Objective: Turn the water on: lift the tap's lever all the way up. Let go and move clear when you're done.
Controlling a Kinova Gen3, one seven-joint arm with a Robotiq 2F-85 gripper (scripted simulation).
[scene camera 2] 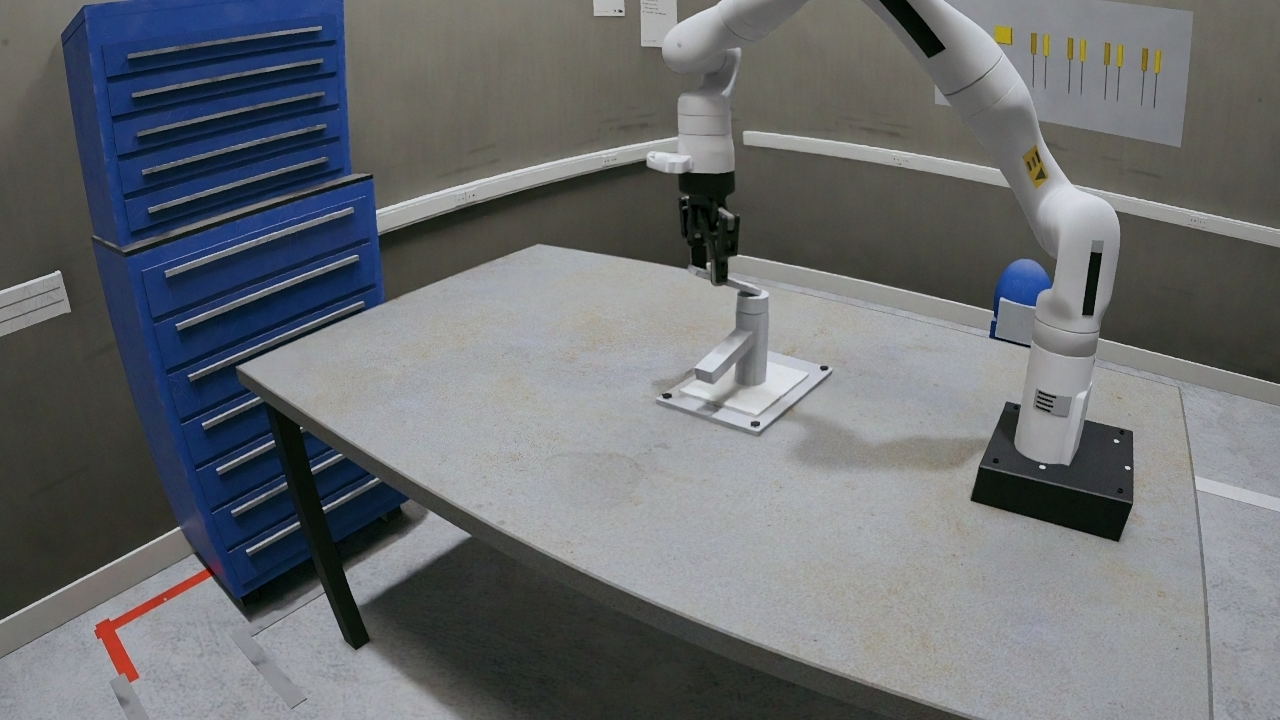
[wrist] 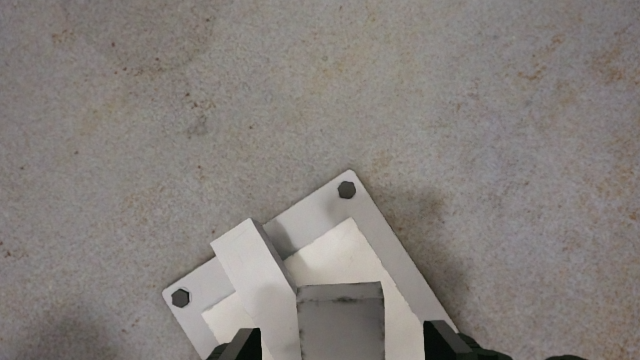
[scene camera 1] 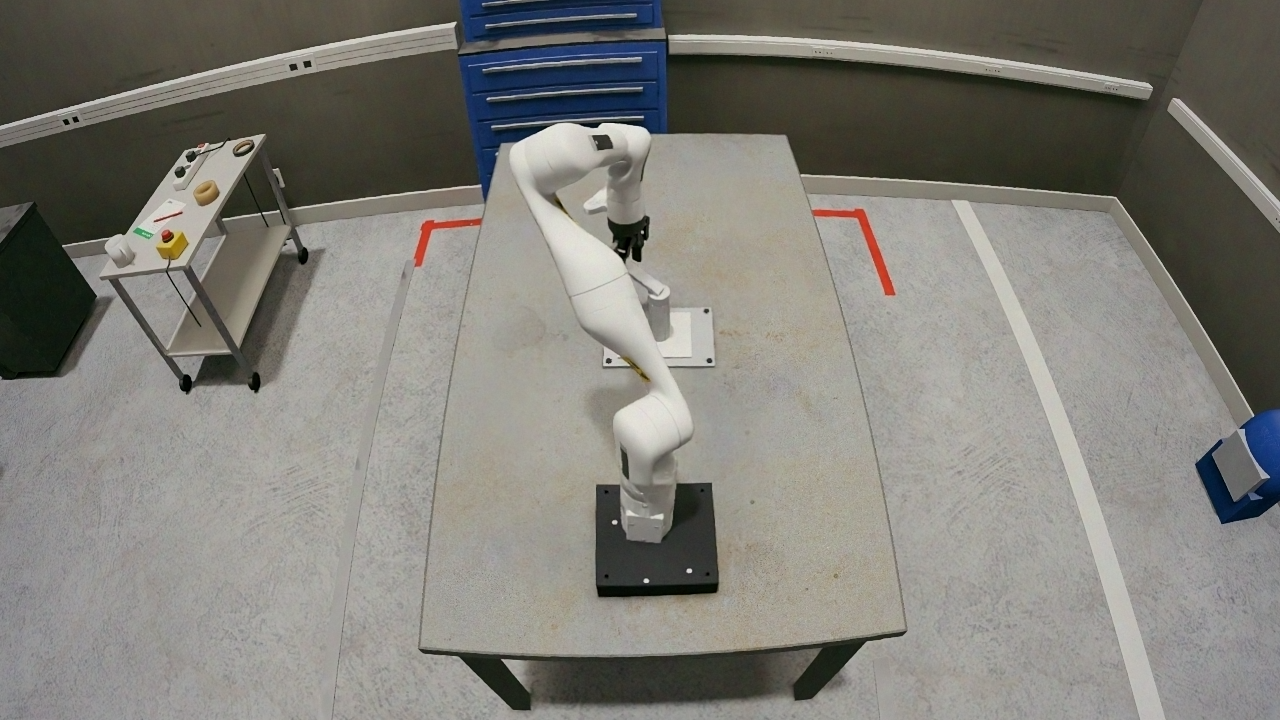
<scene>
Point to a plate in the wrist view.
345, 196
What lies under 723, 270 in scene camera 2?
My gripper.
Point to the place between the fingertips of my gripper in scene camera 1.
At 629, 269
</scene>
